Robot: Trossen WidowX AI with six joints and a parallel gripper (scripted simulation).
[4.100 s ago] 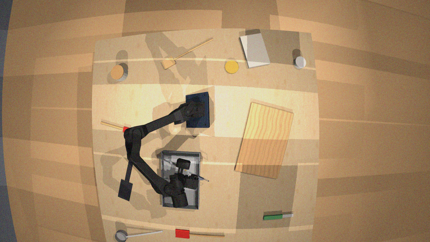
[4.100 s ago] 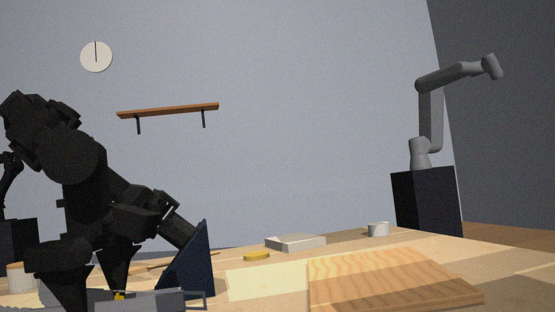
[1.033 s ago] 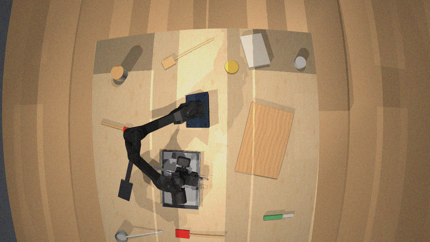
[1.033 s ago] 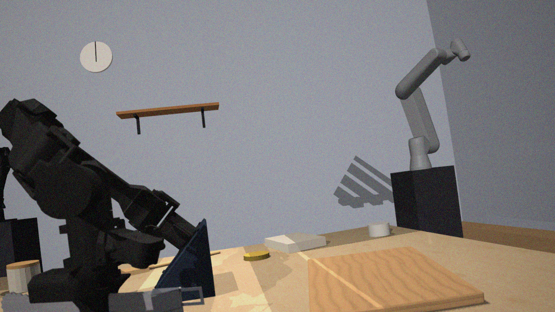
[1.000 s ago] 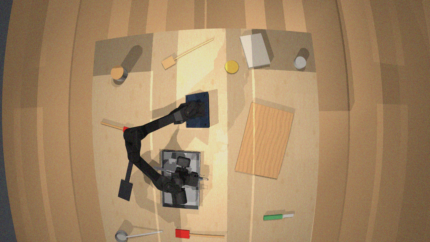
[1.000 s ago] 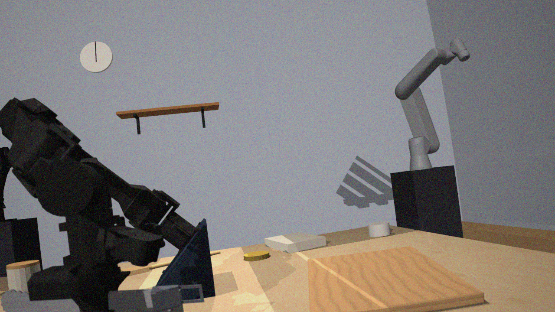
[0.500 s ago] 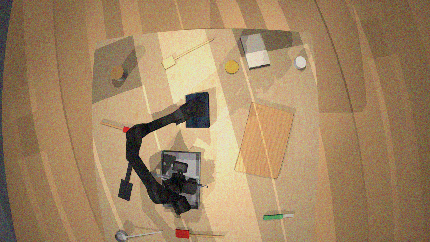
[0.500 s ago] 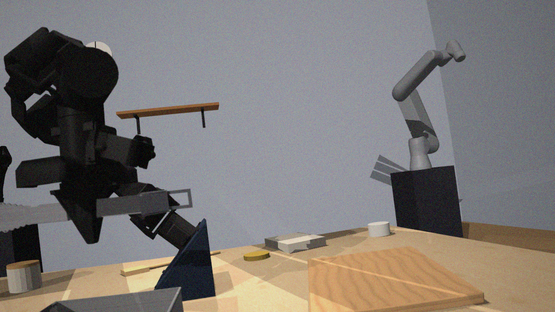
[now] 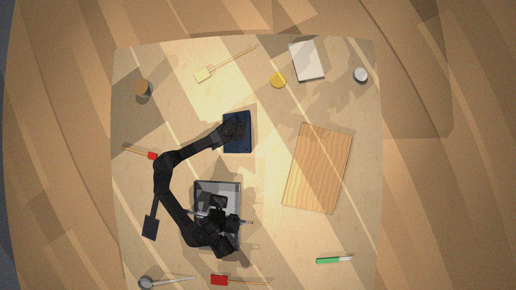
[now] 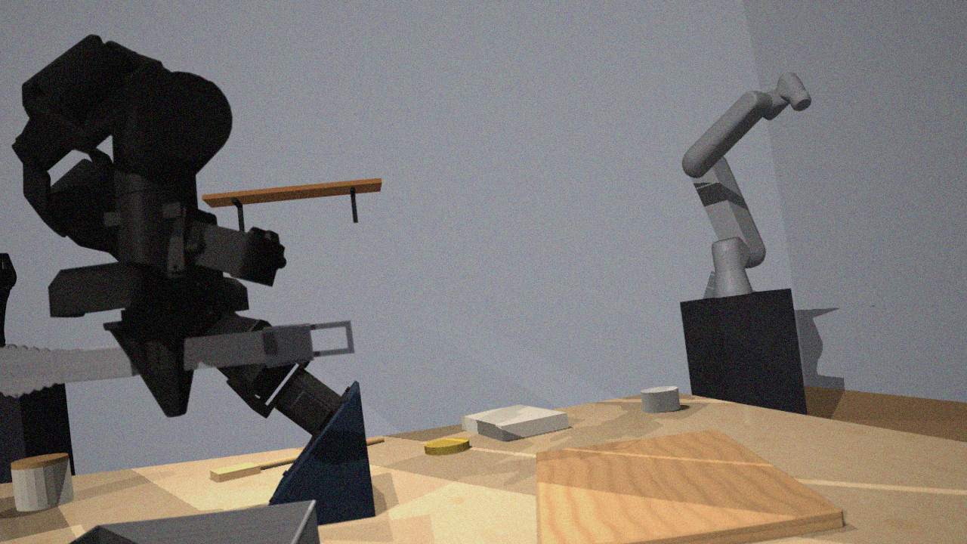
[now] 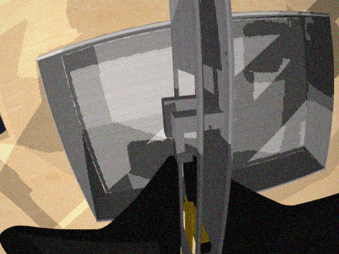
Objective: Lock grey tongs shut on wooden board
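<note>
Now: the wooden board 16 cm behind my gripper tip, 41 cm to the left of it and 15 cm below it. Round my gripper tip: black spatula 5 cm ahead, 34 cm to the right, 15 cm below; then roasting tin 4 cm ahead, 3 cm to the right, 13 cm below; then yellow marker 4 cm above.
</note>
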